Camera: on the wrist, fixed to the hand. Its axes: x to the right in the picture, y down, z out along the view.
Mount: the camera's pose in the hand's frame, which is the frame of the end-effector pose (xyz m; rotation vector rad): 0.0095 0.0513 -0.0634 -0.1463 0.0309 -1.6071
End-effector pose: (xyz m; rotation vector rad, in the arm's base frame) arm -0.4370 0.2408 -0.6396 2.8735 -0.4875 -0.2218
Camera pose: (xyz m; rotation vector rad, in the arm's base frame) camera -0.4323 0.2022 -0.5673 2.3495 1.7704 -0.3810
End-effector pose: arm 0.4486 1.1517 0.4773 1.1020 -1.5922 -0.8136
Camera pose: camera 0.4950 1.1620 0.5442 2.1936 -0.2848 -1.8099
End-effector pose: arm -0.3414 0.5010 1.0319 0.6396 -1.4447 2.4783
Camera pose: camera -0.3861 0.5297 0.9693 1.0788 -0.5271 1.0684
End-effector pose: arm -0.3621 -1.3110 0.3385 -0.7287 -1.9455 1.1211
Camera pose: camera -0.3095 -1.2519 0.3167 0.7499 -1.7735 -0.0558
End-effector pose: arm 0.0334 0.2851 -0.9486 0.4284 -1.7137 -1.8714
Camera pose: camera 0.0723 0.2272 -0.9053 -1.4989 0.7411 1.9326
